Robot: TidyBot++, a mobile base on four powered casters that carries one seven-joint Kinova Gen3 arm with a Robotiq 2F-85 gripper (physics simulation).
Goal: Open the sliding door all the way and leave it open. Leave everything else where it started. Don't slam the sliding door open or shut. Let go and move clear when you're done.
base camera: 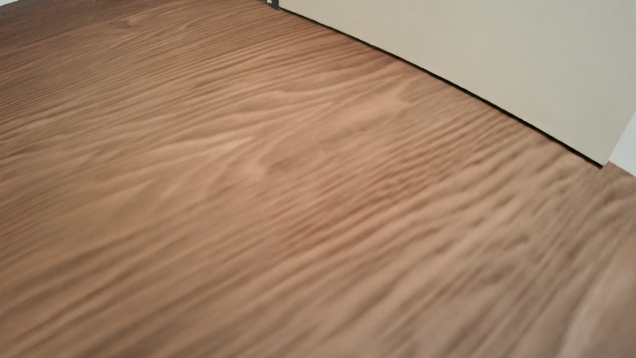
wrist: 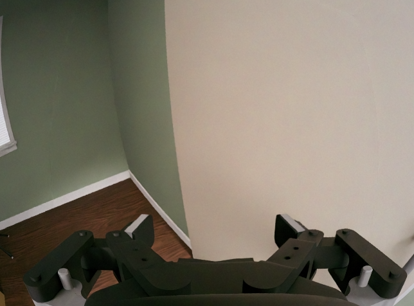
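Frame: origin at the arm's base, x ahead, y left, z up, level; millimetres.
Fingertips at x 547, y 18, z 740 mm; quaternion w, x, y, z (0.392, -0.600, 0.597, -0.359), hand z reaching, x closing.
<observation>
A point is followed by its place in that frame.
The sliding door (base camera: pixel 465 45) {x 755, y -244, z -303 mm} (wrist: pixel 280 120) is a plain cream panel. In the base camera view its lower edge runs from the top middle down to the right, with a thin dark gap above the floor. In the wrist view it fills the middle and right, and its left edge stands against the green wall. My gripper (wrist: pixel 214 229) is open and empty in front of the panel, with its fingers wide apart. Part of a grey bar (wrist: pixel 409 261) shows at the right edge of the wrist view; I cannot tell if it is the door's handle.
Green walls (wrist: pixel 65 100) meet in a corner left of the door, with white baseboard (wrist: pixel 70 198) along the wood floor (base camera: pixel 250 200) {x 438, y 102, z -396 mm} (wrist: pixel 95 212). A window frame (wrist: pixel 7 146) and thin dark legs (wrist: pixel 6 250) show at the far left. A small dark piece (base camera: pixel 274 4) {x 1247, y 183, z -382 mm} stands at the panel's far end.
</observation>
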